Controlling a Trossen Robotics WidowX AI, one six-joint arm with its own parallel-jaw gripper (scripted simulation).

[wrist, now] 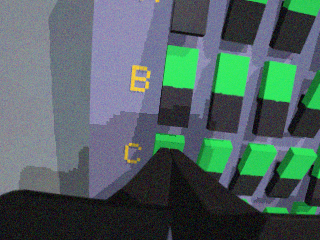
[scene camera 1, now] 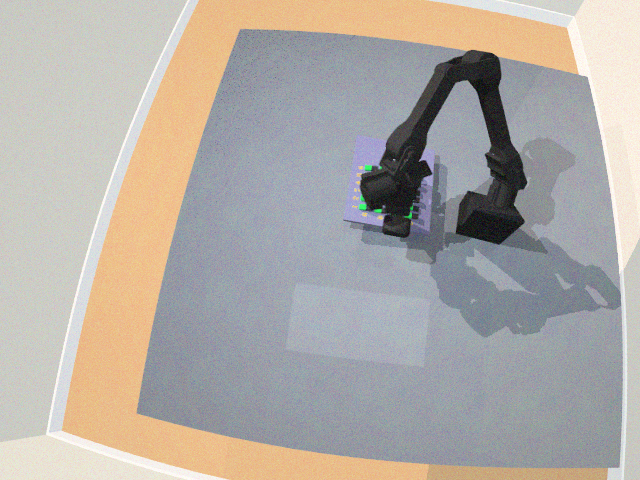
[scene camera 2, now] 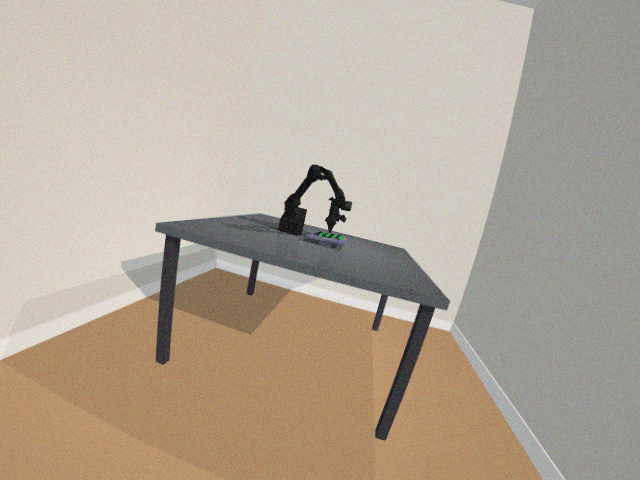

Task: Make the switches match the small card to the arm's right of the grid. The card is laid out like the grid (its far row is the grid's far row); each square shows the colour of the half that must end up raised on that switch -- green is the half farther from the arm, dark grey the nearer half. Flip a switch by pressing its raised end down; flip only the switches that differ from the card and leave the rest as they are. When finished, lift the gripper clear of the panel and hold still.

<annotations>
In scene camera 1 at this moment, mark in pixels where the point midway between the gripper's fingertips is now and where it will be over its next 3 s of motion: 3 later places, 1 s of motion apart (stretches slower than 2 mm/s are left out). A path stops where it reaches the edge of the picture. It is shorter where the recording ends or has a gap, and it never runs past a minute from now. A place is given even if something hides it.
My gripper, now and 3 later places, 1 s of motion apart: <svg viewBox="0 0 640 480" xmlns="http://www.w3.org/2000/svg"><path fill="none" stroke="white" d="M394 211L393 212L398 191L395 194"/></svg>
</annotations>
